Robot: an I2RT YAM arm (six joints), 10 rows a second.
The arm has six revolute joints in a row. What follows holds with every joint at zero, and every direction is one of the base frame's.
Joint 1 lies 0.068 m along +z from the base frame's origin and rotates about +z.
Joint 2 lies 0.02 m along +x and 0.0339 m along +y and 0.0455 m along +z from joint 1 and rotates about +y.
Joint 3 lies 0.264 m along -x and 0.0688 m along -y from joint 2 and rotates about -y.
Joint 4 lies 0.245 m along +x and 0.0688 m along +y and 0.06 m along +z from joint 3 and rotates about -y.
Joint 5 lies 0.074 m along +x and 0.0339 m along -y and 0.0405 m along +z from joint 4 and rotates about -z.
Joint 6 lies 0.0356 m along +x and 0.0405 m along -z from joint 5 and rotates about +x.
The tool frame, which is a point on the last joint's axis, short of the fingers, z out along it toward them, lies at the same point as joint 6; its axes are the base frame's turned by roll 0, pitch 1.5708 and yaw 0 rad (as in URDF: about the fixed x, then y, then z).
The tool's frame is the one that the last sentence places.
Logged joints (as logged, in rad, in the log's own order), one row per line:
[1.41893, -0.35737, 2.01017, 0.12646, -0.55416, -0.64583]
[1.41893, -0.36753, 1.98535, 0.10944, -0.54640, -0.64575]
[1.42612, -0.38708, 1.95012, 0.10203, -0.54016, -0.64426]
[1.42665, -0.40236, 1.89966, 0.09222, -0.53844, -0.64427]
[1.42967, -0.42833, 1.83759, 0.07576, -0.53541, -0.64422]
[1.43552, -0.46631, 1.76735, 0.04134, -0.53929, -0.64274]
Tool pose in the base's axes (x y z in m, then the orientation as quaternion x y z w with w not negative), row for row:
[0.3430, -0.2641, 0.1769, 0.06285, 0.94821, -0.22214, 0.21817]
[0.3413, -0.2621, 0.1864, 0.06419, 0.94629, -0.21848, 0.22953]
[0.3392, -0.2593, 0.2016, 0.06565, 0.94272, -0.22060, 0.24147]
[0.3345, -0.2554, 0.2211, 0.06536, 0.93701, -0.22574, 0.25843]
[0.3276, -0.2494, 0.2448, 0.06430, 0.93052, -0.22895, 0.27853]
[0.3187, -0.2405, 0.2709, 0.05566, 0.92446, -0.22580, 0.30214]
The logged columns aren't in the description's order. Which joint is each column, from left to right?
Columns, left to right: joint 3, joint 4, joint 2, joint 5, joint 6, joint 1.
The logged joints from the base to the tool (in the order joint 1, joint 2, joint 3, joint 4, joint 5, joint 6), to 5 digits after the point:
[-0.64583, 2.01017, 1.41893, -0.35737, 0.12646, -0.55416]
[-0.64575, 1.98535, 1.41893, -0.36753, 0.10944, -0.54640]
[-0.64426, 1.95012, 1.42612, -0.38708, 0.10203, -0.54016]
[-0.64427, 1.89966, 1.42665, -0.40236, 0.09222, -0.53844]
[-0.64422, 1.83759, 1.42967, -0.42833, 0.07576, -0.53541]
[-0.64274, 1.76735, 1.43552, -0.46631, 0.04134, -0.53929]

